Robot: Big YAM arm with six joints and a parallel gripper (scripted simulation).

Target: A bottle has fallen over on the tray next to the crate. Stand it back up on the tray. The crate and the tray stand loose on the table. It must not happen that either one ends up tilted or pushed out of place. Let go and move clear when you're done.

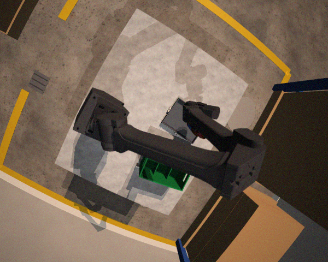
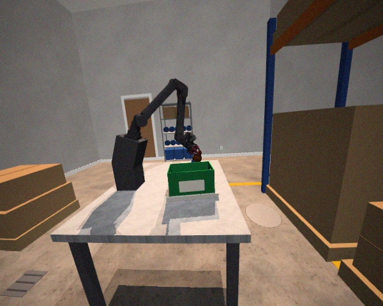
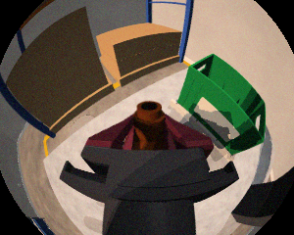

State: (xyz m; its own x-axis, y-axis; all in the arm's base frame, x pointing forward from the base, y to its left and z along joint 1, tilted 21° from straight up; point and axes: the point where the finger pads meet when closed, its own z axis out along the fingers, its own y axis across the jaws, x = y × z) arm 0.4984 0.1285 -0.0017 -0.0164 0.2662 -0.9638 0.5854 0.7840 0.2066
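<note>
Now: the brown bottle 2 cm behind my hand, 2 cm to the left of it and 5 cm below it. The rest, counted from my hand: green crate: 7 cm behind, 27 cm to the right, 11 cm below; grey tray: 7 cm behind, 3 cm to the left, 18 cm below.
</note>
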